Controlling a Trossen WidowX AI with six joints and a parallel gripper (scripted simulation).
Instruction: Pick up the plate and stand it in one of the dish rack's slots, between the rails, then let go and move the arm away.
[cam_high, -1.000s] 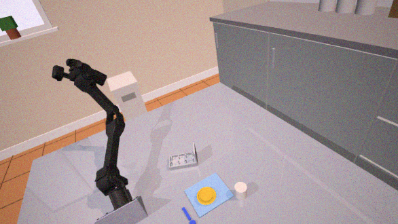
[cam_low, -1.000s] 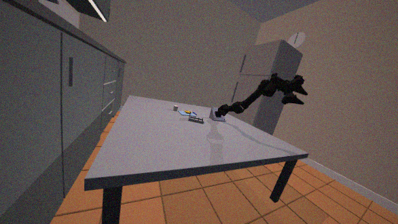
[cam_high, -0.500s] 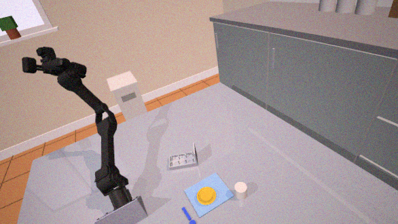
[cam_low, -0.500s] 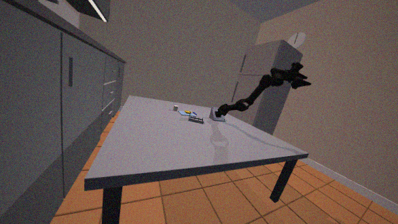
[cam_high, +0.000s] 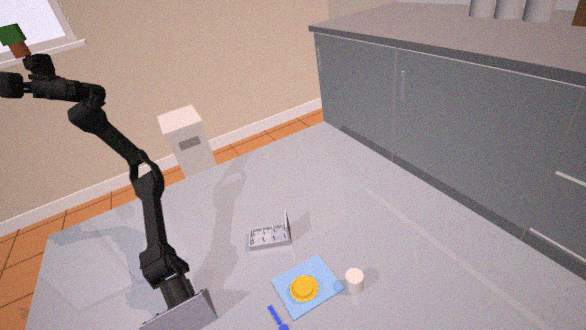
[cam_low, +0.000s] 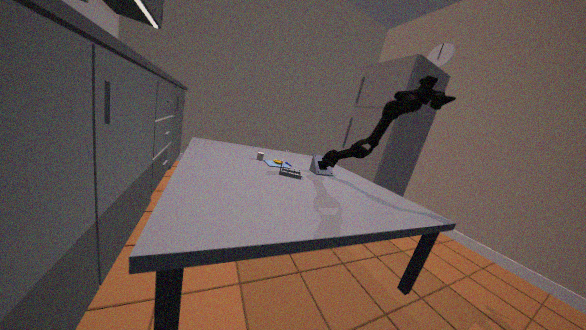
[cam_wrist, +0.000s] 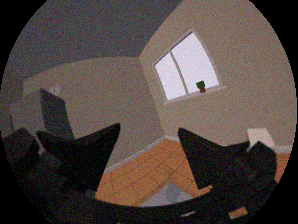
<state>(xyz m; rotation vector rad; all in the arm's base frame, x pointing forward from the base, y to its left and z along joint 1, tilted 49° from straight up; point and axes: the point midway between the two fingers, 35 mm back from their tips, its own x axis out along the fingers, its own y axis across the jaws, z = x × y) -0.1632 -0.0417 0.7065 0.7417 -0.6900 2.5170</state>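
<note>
Right now my gripper tip is 66 cm to the left of the yellow plate, 56 cm above it and 43 cm short of it. From my gripper tip the other things lie so: blue utensil: 69 cm to the right, 57 cm below, 33 cm ahead; white cup: 73 cm to the right, 55 cm below, 54 cm ahead; grey dish rack: 55 cm below, 45 cm ahead, 44 cm to the right.
</note>
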